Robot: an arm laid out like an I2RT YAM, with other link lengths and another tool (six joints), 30 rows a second.
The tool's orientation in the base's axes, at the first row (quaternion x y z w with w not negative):
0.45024 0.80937 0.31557 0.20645
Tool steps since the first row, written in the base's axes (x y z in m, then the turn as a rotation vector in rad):
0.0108 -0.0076 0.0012 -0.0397 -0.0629 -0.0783
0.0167 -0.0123 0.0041 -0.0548 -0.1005 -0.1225
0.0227 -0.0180 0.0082 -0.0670 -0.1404 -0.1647
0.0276 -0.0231 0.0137 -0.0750 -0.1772 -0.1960
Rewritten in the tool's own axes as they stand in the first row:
-0.0121 0.0043 0.0034 -0.0299 -0.1032 0.0110
-0.0193 0.0080 0.0034 -0.0523 -0.1579 0.0211
-0.0274 0.0122 0.0023 -0.0783 -0.2104 0.0308
-0.0346 0.0169 -0.0002 -0.1042 -0.2515 0.0363

